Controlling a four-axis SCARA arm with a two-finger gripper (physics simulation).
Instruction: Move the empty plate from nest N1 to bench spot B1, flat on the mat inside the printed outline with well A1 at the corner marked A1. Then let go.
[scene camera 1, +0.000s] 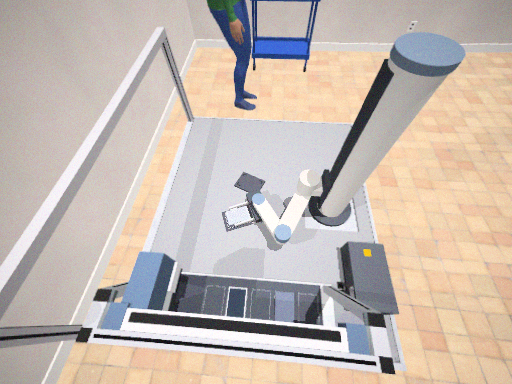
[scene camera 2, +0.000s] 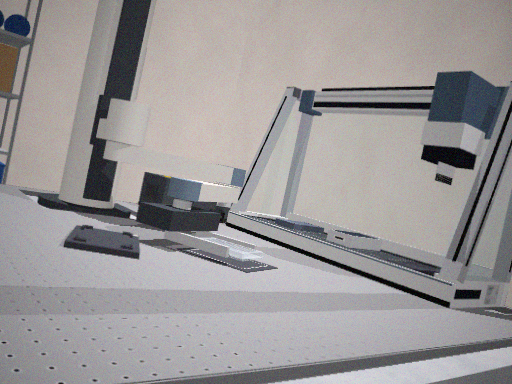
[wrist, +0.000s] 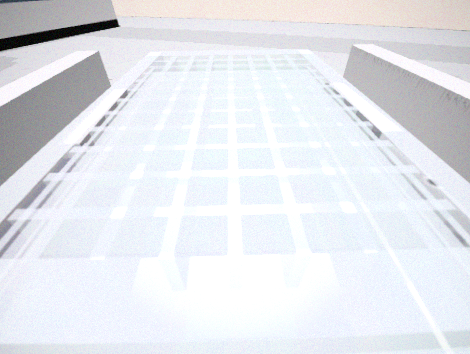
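Where they show: gripper, fingertip midpoint: (scene camera 1: 231, 216) (scene camera 2: 242, 251) (wrist: 228, 72); arm's base, link origin: (scene camera 1: 329, 207) (scene camera 2: 84, 209).
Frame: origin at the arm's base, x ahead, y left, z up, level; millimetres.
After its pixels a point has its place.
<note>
The clear, empty plate (scene camera 1: 239, 216) {x 534, y 117, z 36 mm} (scene camera 2: 245, 251) {x 589, y 122, z 40 mm} (wrist: 232, 150) {x 518, y 98, z 41 mm} is level between the fingers of my gripper (scene camera 1: 240, 215) {x 577, y 123, z 38 mm} (scene camera 2: 247, 249) {x 577, y 123, z 38 mm} (wrist: 228, 72) {x 577, y 123, z 38 mm}, which is shut on its two long sides. The plate is over the dark bench mat (scene camera 1: 228, 226) {x 593, y 174, z 14 mm} (scene camera 2: 247, 268) {x 623, y 108, z 15 mm} and looks slightly above it in scene camera 2. Part of the mat's white printed outline shows beside the plate. In the wrist view a slanting white line shows through the plate's right part. The A1 mark cannot be read. The dark nest (scene camera 1: 249, 182) {x 499, y -130, z 24 mm} (scene camera 2: 102, 241) {x 534, y -145, z 25 mm} holds no plate.
A framed deck machine (scene camera 1: 235, 325) {x 443, y 641, z 521 mm} (scene camera 2: 340, 262) {x 554, y 450, z 26 mm} with several slots stands beside the bench. The arm's column (scene camera 1: 385, 125) {x 27, y 70, z 708 mm} (scene camera 2: 90, 110) {x 51, y -55, z 269 mm} rises behind the gripper. A dark box (scene camera 1: 370, 280) {x -111, y 426, z 128 mm} is near the deck. A person (scene camera 1: 240, 45) stands beyond the bench by a blue cart (scene camera 1: 281, 47).
</note>
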